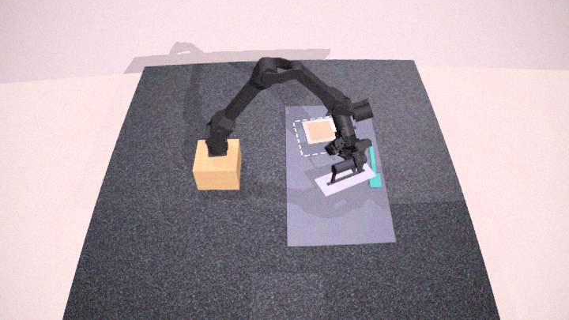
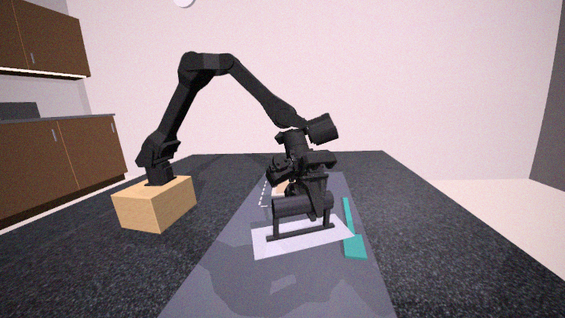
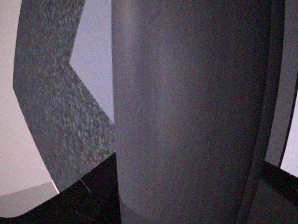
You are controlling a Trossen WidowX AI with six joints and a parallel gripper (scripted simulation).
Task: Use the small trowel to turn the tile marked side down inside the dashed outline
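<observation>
My gripper tip is now 8 cm short of the teal trowel, 7 cm above it and 6 cm to the right of it. From my gripper tip the other things lie so: grey mat 10 cm to the left, 9 cm below, 5 cm behind; tile 27 cm to the left, 8 cm behind, 7 cm below.
</observation>
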